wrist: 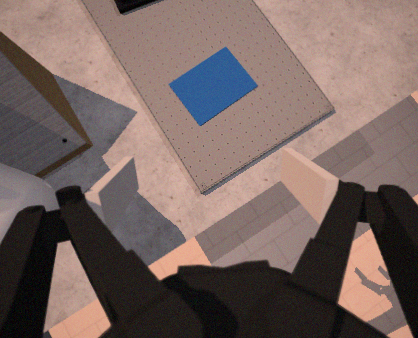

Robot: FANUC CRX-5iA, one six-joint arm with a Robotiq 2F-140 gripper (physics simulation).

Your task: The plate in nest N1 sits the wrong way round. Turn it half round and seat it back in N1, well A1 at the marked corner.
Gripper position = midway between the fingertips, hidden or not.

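There's a blue panel [210, 87] to be seen here, and the gripper [209, 168] as well.
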